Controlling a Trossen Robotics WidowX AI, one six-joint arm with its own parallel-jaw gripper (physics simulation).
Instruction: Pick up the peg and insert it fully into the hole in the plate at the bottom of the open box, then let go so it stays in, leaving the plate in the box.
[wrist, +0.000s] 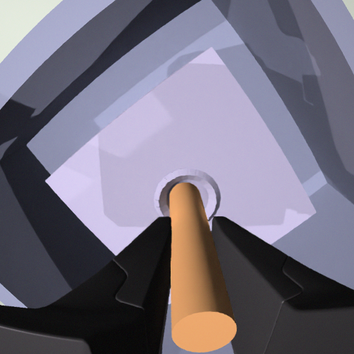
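An orange peg (197, 270) runs from the bottom centre of the wrist view toward the plate. My gripper (190, 229) is shut on it, one black finger on each side. The peg's far end overlaps the hole (214, 192), which has a bevelled ring round it. Whether the tip is inside the hole or just above it I cannot tell. The pale lilac plate (235, 135) lies flat on the bottom of the box, turned like a diamond in view. The fingers hide its near corner.
The open box's blue-grey walls (55, 85) surround the plate on the left, top and right. Its floor (165, 65) shows beyond the plate's edges. Dark shadows fall on the left walls and across the plate. A pale surface shows outside at the top left corner.
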